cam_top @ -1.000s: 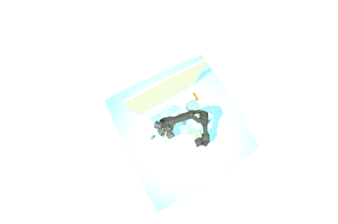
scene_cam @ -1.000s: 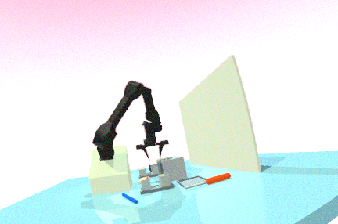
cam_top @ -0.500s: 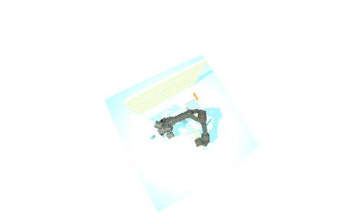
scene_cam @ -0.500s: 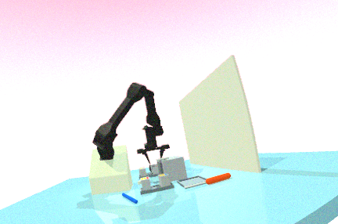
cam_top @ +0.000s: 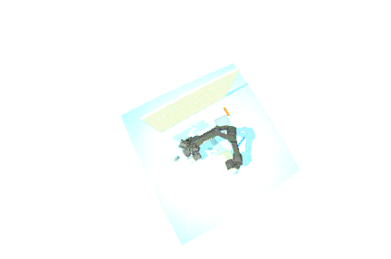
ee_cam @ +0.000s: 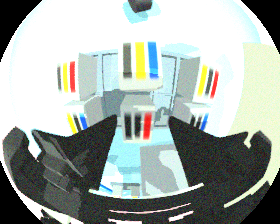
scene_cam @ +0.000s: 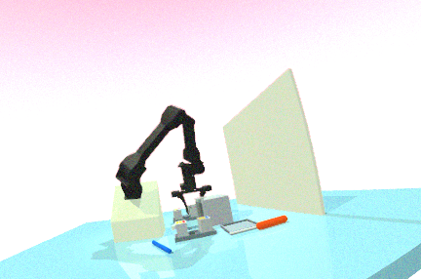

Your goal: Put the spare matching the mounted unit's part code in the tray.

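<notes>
Now: the grey spare 1 cm behind my gripper tip. From my gripper tip the other things lie so: tray: 34 cm to the right, 14 cm ahead, 4 cm below; mounted unit: 15 cm to the right, 7 cm ahead, 1 cm above; tall beige panel: 30 cm ahead, 18 cm above, 12 cm to the right.
</notes>
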